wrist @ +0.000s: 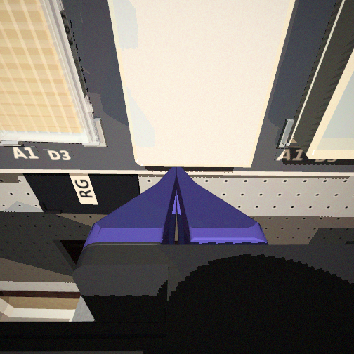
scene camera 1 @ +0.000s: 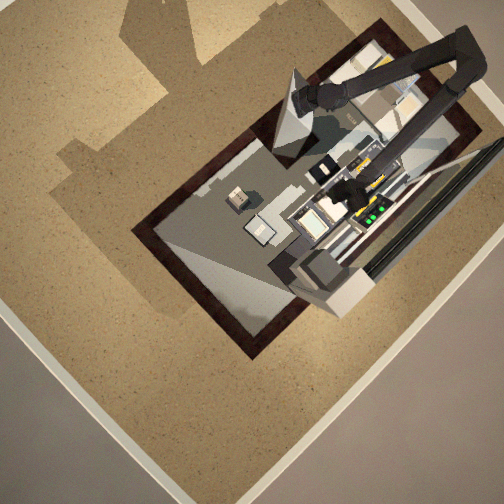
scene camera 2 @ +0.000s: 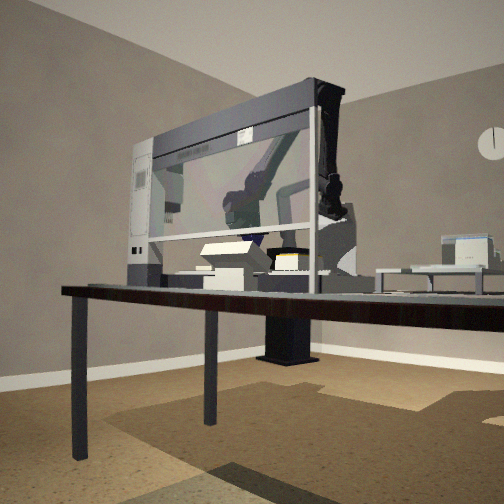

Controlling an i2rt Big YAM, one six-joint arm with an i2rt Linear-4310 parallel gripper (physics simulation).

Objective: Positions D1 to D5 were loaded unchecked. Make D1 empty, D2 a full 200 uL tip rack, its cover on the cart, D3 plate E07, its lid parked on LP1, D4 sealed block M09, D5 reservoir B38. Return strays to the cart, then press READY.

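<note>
My gripper (scene camera 2: 254, 239) (wrist: 176, 176) is shut and empty, its blue tips at the near edge of the white block in D4 (wrist: 200, 80) (scene camera 1: 331, 207); contact cannot be told. The block's code is not readable. An amber gridded plate (wrist: 37, 80) sits in D3 to the left. A framed reservoir (scene camera 1: 312, 223) (wrist: 344, 112) with pale contents sits in D5 to the right. The LP1 pad (scene camera 1: 260, 230) bears no lid. The READY button box (scene camera 1: 238, 198) stands beyond it. The arm partly hides D1 to D3 in scene camera 1; D1 and D2 are outside the wrist view.
The black RG pad (scene camera 1: 324, 170) (wrist: 50, 195) lies before D3. A raised stand (scene camera 2: 390, 270) holds pale boxes. The enclosure's white post (scene camera 2: 314, 200) and glass front stand beside the arm. A pale housing with green lights (scene camera 1: 372, 217) lies behind the deck. A grey-white tower (scene camera 1: 337, 295) stands past D5.
</note>
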